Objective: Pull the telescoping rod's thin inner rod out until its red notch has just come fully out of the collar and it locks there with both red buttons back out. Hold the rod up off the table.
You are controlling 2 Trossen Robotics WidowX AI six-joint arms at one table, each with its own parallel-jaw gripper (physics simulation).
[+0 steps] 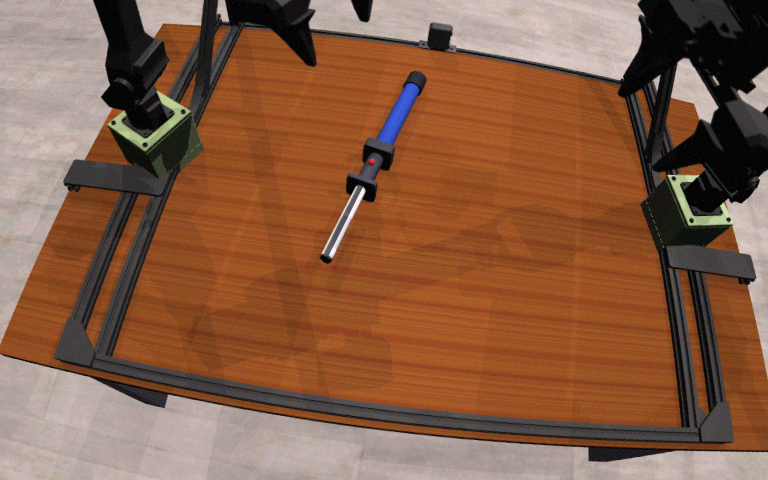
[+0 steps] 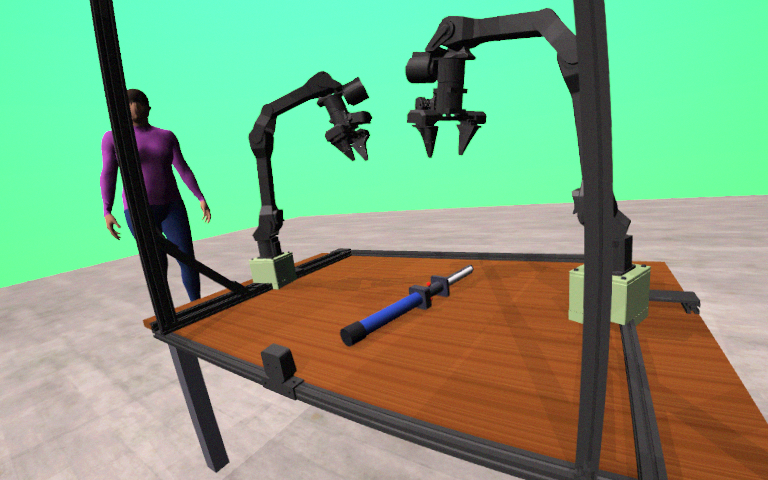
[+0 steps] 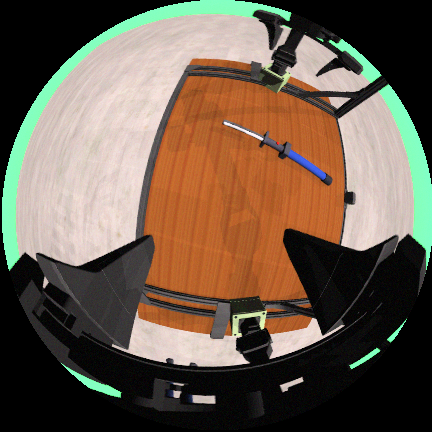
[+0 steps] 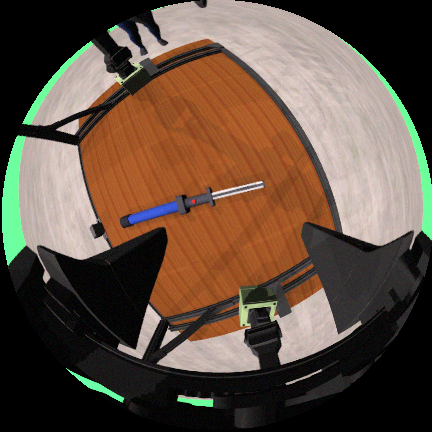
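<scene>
The telescoping rod lies on the table, its blue outer tube (image 1: 398, 116) (image 2: 390, 313) (image 3: 307, 165) (image 4: 152, 212) ending in a black cap. A dark collar with two square flanges carries a red button (image 1: 371, 161) (image 3: 278, 143) (image 4: 194, 201). The silver inner rod (image 1: 343, 223) (image 2: 459, 274) (image 3: 242, 130) (image 4: 237, 190) sticks out of the collar; no red notch shows on it. My left gripper (image 1: 640, 131) (image 2: 359, 158) (image 3: 219, 239) is open and empty, high above the table. My right gripper (image 1: 339, 41) (image 2: 445, 153) (image 4: 236, 232) is open and empty, also high, apart from the rod.
A dark metal frame (image 1: 396, 408) runs around the wooden table (image 1: 481, 339). A small black block (image 1: 440, 36) (image 2: 278, 363) stands on the frame near the capped end. Upright posts (image 2: 591, 226) rise at the frame's corners. A person (image 2: 152, 164) stands behind the table.
</scene>
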